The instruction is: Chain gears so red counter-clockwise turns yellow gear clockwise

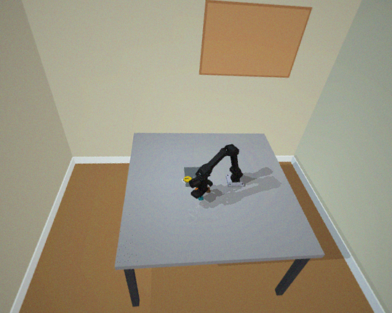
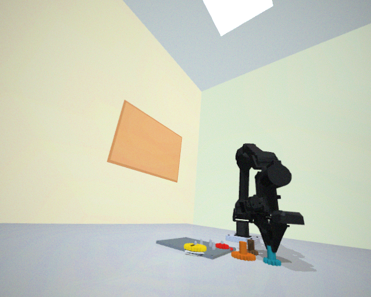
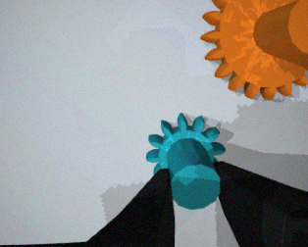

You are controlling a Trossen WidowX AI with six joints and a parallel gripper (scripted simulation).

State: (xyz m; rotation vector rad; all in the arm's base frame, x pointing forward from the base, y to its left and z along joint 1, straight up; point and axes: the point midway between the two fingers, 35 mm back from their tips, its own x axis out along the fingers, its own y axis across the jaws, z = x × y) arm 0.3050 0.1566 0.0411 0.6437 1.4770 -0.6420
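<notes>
The red gear is 150 mm to the right of my gripper tip, 20 mm behind it and 10 mm below it. Also, from my gripper tip: teal gear (10 mm below); then brown gear (70 mm to the right, 70 mm behind, 10 mm below); then orange gear (70 mm to the right, 10 mm below).
</notes>
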